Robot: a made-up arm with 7 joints.
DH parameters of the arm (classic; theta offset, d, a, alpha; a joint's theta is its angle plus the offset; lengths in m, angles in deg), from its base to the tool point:
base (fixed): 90 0.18 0 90
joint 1: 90 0.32 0.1 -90
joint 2: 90 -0.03 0.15 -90
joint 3: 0 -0.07 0 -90
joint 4: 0 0.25 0.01 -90
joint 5: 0 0.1 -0.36 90
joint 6: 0 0.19 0.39 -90
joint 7: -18.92 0 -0.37 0
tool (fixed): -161.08 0.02 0 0
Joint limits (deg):
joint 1: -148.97..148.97
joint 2: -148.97..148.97
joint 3: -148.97..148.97
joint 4: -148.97..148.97
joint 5: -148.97..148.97
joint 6: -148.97..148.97
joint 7: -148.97..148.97
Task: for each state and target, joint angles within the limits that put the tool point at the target. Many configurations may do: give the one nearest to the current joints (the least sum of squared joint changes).
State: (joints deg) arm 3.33 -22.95 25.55 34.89 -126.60 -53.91 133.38
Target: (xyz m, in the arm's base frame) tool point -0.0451 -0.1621 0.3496
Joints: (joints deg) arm -15.89 -44.40 31.36 41.60 -148.97 -50.61 115.88
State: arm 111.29 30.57 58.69 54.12 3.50 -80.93 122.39
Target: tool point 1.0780 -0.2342 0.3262
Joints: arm 115.68 37.10 75.62 43.90 0.79 -91.91 118.83
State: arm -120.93 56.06 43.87 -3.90 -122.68 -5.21 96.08
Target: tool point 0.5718 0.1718 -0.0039
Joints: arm -146.41 44.84 2.87 19.26 -117.70 -19.69 98.79
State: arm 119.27 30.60 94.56 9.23 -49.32 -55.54 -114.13
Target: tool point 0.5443 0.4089 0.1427
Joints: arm 111.74 33.35 98.19 -4.99 -43.42 -79.66 -131.92
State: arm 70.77 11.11 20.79 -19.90 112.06 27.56 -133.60
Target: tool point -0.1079 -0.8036 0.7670
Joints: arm 80.61 1.24 15.51 -17.56 110.38 69.50 -143.85
